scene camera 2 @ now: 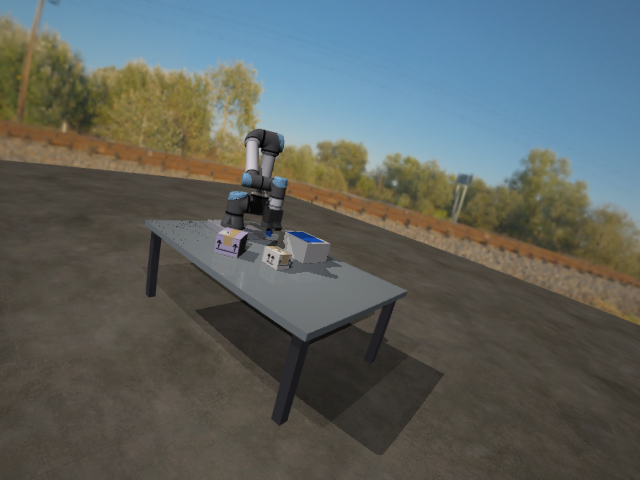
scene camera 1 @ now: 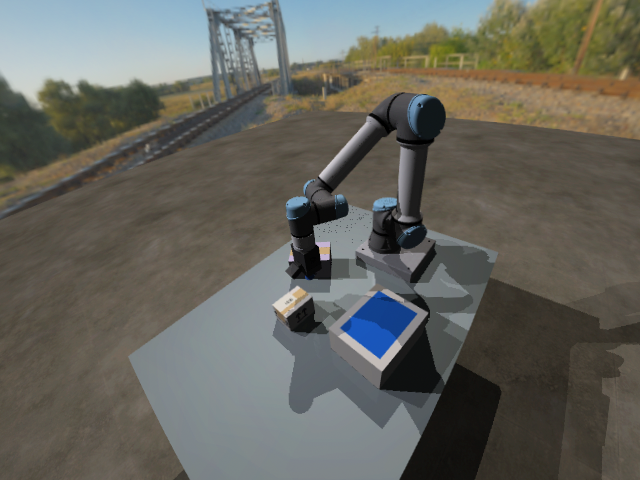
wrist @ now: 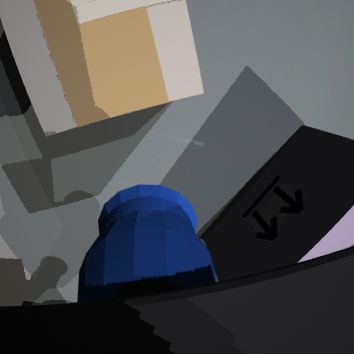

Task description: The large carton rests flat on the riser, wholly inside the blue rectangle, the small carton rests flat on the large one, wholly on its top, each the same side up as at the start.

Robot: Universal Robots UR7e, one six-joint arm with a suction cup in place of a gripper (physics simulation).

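The large lilac carton stands flat on the table, arrows pointing up on its side in scene camera 2, partly hidden by the tool in scene camera 1. The small white carton stands flat on the table, label side up. The grey riser bears the blue rectangle, with no carton on it. My suction cup is open and holds nothing. It hangs low beside the large carton; whether it touches it I cannot tell.
The grey table bears both cartons, the riser and the arm's base plate. The small carton stands between the large carton and the riser's near left side in scene camera 1. The arm's shadow falls across the riser.
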